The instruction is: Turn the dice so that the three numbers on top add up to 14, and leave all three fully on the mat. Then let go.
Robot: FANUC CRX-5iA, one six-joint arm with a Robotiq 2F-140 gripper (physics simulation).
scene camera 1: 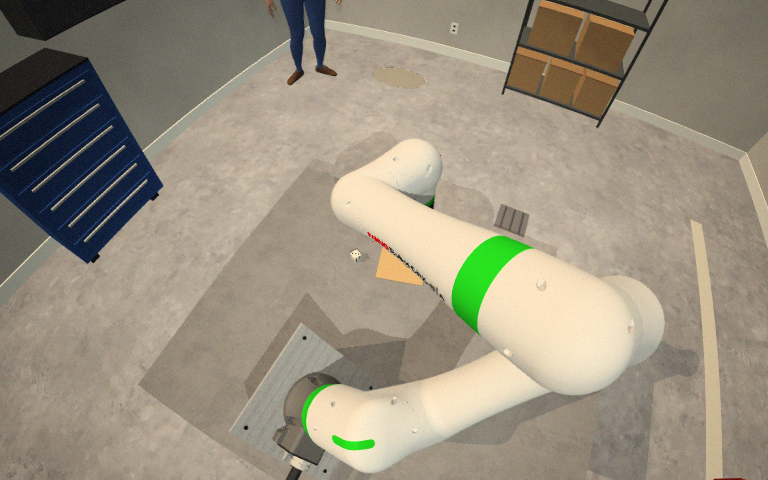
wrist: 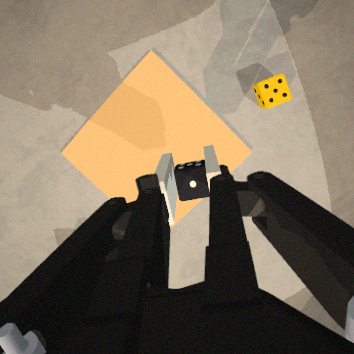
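The orange mat lies on the floor, partly behind the arm in the scene view. My gripper is shut on the black die, which appears over the mat's lower corner in the wrist view; its face toward the camera shows one pip, and its far side shows white pips. Its height above the mat is hard to tell. The yellow die lies off the mat at the upper right, five pips up. The white die lies left of the mat; its pips are too small to read. The fingers are hidden in the scene view.
The arm reaches over the mat from its metal base plate. A floor grate, a blue drawer cabinet and a shelf rack stand farther out. A person stands at the back.
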